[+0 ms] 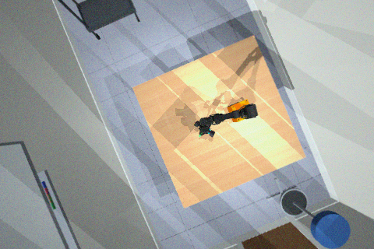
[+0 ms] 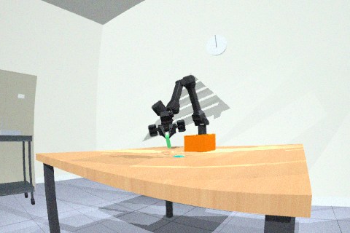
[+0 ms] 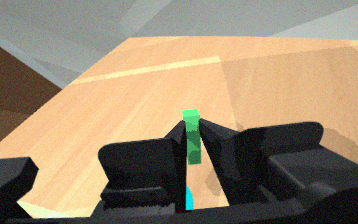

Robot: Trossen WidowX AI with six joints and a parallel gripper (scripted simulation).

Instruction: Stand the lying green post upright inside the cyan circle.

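Now: gripper tip 100 mm above the cyan circle, 90 mm past it and 10 mm to the right of it. The rest, counted from my gripper tip: green post: 20 mm below, 10 mm behind.
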